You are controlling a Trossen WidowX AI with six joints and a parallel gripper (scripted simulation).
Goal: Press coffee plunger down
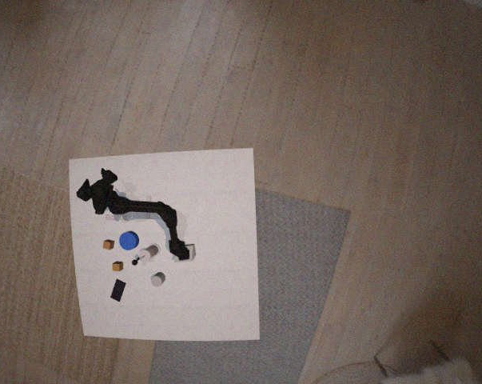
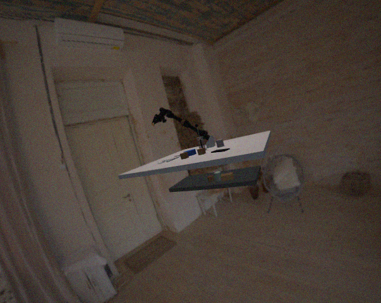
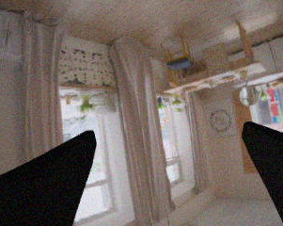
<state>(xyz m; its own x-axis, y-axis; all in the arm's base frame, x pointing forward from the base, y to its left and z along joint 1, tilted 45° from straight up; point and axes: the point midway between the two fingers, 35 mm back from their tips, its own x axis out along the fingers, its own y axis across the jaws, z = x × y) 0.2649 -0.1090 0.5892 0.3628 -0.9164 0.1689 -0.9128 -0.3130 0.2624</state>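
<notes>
Right now the coffee press is 48 cm to the left of my gripper tip, 29 cm below it and 2 cm behind it. The rest, counted from my gripper tip: grey cylinder (67 cm to the left, 39 cm below, 4 cm behind); blue disc (40 cm below, 39 cm to the left, 12 cm ahead); black flat plate (73 cm to the left, 42 cm below, 29 cm ahead).
</notes>
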